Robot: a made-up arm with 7 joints.
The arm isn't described. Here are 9 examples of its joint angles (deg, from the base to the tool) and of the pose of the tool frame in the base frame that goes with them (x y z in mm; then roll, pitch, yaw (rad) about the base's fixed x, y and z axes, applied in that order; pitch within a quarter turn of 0, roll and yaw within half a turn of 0).
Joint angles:
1: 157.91 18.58 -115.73 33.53 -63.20 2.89 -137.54
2: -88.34 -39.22 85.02 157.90 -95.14 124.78 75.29
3: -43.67 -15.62 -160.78 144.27 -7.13 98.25 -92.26
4: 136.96 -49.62 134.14 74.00 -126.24 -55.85 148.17
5: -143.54 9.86 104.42 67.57 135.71 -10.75 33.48
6: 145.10 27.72 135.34 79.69 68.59 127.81 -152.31
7: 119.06 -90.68 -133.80 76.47 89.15 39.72 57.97
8: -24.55 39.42 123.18 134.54 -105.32 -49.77 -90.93
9: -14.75 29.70 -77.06 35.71 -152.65 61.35 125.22
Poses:
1: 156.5 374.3 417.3 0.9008 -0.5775 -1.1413
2: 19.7 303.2 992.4 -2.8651 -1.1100 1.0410
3: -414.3 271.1 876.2 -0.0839 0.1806 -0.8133
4: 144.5 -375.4 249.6 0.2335 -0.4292 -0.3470
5: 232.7 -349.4 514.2 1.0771 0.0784 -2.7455
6: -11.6 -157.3 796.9 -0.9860 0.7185 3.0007
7: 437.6 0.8 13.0 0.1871 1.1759 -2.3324
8: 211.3 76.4 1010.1 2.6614 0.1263 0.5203
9: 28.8 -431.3 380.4 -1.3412 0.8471 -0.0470
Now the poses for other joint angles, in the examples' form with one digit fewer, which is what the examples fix.
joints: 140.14 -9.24 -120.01 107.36 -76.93 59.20 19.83
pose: 476 97 889 -1.132 0.380 1.391
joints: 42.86 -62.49 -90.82 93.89 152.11 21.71 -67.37
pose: 79 -593 549 2.010 -0.055 -3.064
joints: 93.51 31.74 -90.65 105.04 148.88 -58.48 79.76
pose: 335 237 675 1.151 0.462 -2.826
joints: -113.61 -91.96 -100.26 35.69 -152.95 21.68 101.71
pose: -385 167 346 -1.539 -1.153 -1.164
